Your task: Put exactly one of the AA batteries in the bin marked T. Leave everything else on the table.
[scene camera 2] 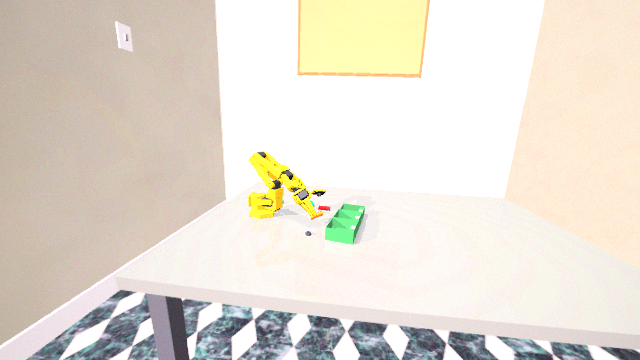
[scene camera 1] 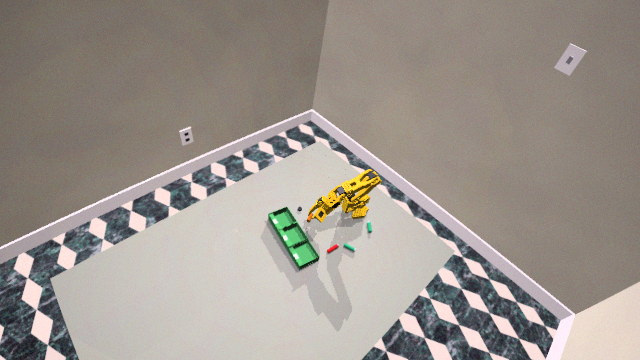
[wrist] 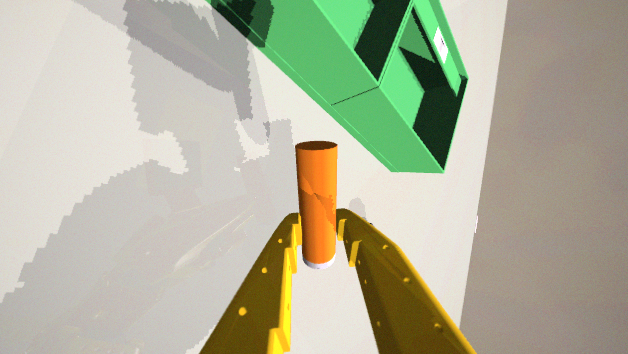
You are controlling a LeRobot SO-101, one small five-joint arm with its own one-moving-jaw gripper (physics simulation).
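Places are measured from the arm's base along level axes (x ahead, y up, z right), in centimetres.
Where they show: end effector, tool point: (scene camera 2: 313, 216) (scene camera 1: 311, 217) (wrist: 301, 224); arm's base, origin of the base link: (scene camera 2: 269, 213) (scene camera 1: 351, 211).
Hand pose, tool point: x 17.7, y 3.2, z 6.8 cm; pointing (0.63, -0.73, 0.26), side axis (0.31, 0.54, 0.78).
Things, the pixels of their top centre, and the offset from my tool point. "spot": a spot on its surface instead.
- orange battery, middle of its top: (wrist: 341, 216) (scene camera 2: 315, 212) (scene camera 1: 310, 215) dx +0.7, dy +1.6, dz +0.4 cm
- green three-compartment tray, middle of its top: (scene camera 2: 347, 214) (scene camera 1: 293, 233) dx +11.4, dy +0.8, dz -1.7 cm
- bin marked T, surface spot: (wrist: 400, 105) (scene camera 1: 279, 219) spot: dx +10.0, dy -2.5, dz +8.2 cm
- red battery, middle of its top: (scene camera 1: 333, 247) (scene camera 2: 323, 206) dx +1.9, dy -1.7, dz -14.9 cm
- small dark nut, middle of its top: (scene camera 2: 308, 232) (scene camera 1: 300, 208) dx -0.5, dy -2.3, dz +7.6 cm
My gripper (scene camera 1: 311, 215) (scene camera 2: 314, 215) (wrist: 319, 227) is shut on an orange battery (scene camera 1: 309, 218) (scene camera 2: 317, 216) (wrist: 317, 195). Its jaws press on the battery's two sides near the pale end, and the dark end points away past the tips. The battery is held above the table, beside the green three-compartment tray (scene camera 1: 302, 267) (scene camera 2: 340, 236) (wrist: 325, 85) and outside it. The bin marked T (scene camera 1: 282, 218) (wrist: 400, 105) is the end compartment; its label is too slanted to read clearly in the wrist view. A red battery (scene camera 1: 333, 248) (scene camera 2: 324, 208) and two green batteries (scene camera 1: 349, 247) (scene camera 1: 369, 227) lie on the table.
A small dark nut (scene camera 1: 299, 209) (scene camera 2: 308, 233) lies on the table near the T end of the tray. The arm's base stands near the table edge by the wall. One green battery lies near the base; the other lies beside the red battery.
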